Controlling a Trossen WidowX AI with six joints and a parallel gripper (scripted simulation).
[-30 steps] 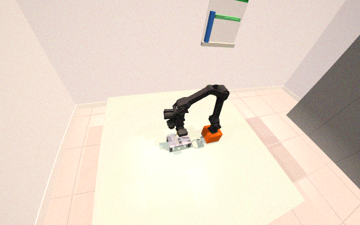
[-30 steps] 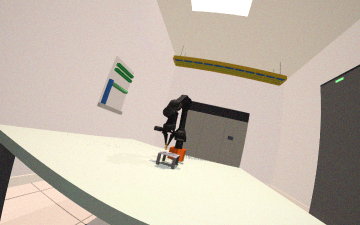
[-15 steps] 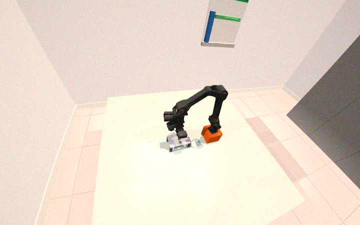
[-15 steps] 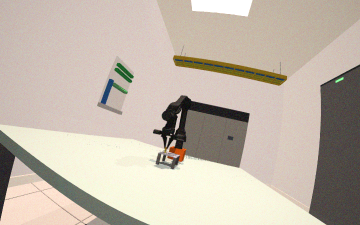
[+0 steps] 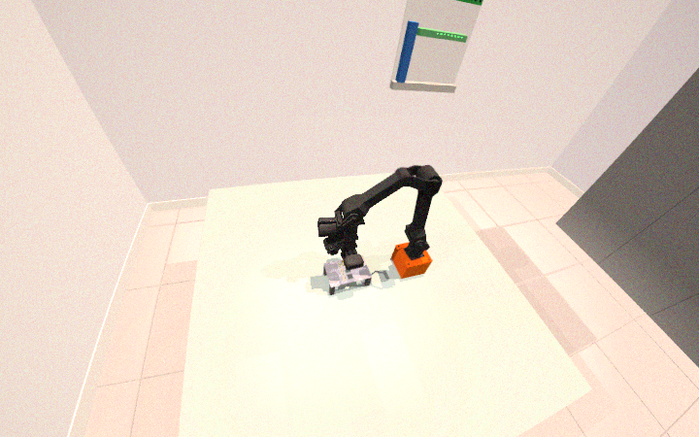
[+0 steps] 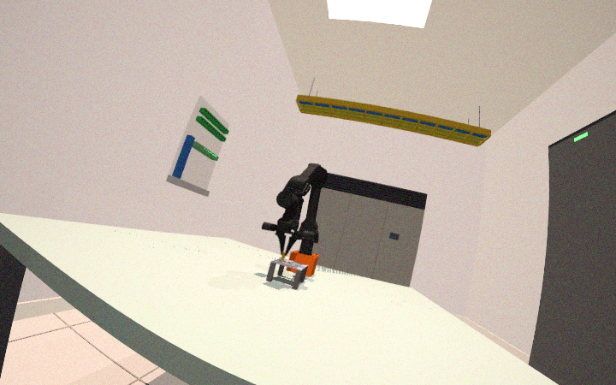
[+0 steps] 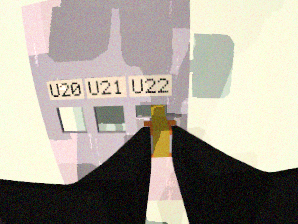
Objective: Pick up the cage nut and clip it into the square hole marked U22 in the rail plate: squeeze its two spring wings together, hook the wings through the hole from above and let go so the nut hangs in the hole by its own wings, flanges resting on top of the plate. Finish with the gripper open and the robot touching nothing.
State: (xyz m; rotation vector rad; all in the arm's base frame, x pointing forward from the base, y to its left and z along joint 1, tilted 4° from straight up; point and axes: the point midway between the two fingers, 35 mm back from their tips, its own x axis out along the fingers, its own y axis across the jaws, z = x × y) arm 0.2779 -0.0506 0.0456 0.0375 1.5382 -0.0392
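The cage nut is 10 mm below my gripper tip.
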